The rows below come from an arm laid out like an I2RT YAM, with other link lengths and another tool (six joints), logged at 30 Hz.
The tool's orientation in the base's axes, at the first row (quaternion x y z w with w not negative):
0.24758 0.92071 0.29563 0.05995
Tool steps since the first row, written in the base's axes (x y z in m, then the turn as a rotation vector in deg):
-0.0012 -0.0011 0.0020 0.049 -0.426 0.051
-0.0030 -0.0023 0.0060 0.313 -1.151 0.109
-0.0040 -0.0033 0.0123 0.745 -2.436 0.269
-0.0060 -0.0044 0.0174 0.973 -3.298 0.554
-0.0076 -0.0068 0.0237 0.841 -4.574 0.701
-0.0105 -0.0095 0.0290 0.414 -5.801 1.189
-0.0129 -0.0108 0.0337 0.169 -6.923 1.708
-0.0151 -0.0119 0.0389 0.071 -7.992 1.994
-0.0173 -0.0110 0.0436 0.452 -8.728 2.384
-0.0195 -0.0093 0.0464 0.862 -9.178 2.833
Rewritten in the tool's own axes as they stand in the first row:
0.0006 -0.0001 -0.0025 -0.250 -0.249 -0.248
0.0017 0.0006 -0.0069 -0.834 -0.615 -0.601
0.0023 0.0031 -0.0128 -1.836 -1.244 -1.283
0.0037 0.0044 -0.0180 -2.447 -1.590 -1.901
0.0041 0.0056 -0.0248 -2.954 -2.458 -2.712
0.0055 0.0056 -0.0313 -3.168 -3.219 -3.852
0.0071 0.0063 -0.0364 -3.487 -3.813 -4.917
0.0087 0.0076 -0.0418 -3.917 -4.441 -5.726
0.0112 0.0100 -0.0458 -4.596 -4.574 -6.326
0.0141 0.0119 -0.0477 -5.158 -4.460 -6.820

